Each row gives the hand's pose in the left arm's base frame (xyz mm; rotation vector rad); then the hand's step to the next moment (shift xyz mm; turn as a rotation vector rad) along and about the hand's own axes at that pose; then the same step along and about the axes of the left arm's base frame.
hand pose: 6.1 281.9 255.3 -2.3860 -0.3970 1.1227
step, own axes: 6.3 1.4 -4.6 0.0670 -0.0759 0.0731
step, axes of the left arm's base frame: 7.6 0.3 -2.2 -0.0197 0.1153 -0.0436
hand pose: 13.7 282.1 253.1 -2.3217 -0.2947 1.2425
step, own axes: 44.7 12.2 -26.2 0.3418 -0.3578 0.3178
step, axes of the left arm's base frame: 46.3 -0.6 -26.2 -0.0563 0.5457 -0.2117
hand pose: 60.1 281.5 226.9 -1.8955 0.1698 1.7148
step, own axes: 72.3 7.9 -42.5 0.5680 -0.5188 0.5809
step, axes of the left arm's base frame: 45.7 -7.2 -70.4 -0.1743 0.8698 -0.3771
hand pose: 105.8 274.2 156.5 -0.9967 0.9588 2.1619
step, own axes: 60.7 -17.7 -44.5 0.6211 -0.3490 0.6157
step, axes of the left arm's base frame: -3.5 -13.2 -76.1 -0.3411 0.8086 -0.3413
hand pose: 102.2 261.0 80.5 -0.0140 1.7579 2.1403
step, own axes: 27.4 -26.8 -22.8 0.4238 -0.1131 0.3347
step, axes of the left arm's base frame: -22.9 -10.0 -36.9 -0.2877 0.4514 -0.1336
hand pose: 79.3 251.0 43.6 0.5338 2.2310 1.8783
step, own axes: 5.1 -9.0 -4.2 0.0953 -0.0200 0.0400
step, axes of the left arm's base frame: -7.6 -3.2 -7.5 -0.0765 0.0700 -0.0181
